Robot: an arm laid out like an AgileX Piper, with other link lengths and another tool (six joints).
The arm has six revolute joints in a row. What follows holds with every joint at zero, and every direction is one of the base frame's.
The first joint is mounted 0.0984 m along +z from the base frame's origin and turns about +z.
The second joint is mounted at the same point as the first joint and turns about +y.
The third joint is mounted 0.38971 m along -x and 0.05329 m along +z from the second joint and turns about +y.
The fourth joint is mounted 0.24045 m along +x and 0.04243 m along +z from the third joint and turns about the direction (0.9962, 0, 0.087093).
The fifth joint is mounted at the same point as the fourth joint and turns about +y.
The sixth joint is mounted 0.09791 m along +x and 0.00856 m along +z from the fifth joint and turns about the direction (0.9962, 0, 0.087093).
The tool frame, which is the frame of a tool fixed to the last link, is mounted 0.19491 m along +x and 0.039 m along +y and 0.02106 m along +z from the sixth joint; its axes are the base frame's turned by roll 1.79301, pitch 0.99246 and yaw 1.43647 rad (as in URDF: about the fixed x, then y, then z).
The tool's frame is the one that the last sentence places.
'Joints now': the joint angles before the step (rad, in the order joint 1, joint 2, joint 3, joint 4, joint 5, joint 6). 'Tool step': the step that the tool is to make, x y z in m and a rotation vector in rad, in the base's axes. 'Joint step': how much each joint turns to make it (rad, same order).
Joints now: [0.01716, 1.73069, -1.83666, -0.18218, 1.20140, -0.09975]
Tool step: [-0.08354, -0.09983, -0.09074, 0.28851, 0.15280, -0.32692]
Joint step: [-0.40567, -0.07898, 0.40651, 0.28536, -0.12533, -0.06878]
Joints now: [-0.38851, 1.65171, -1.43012, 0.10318, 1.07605, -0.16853]
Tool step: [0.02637, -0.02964, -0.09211, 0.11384, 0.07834, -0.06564]
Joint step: [-0.08251, 0.20128, 0.06045, 0.09956, -0.13605, -0.06629]
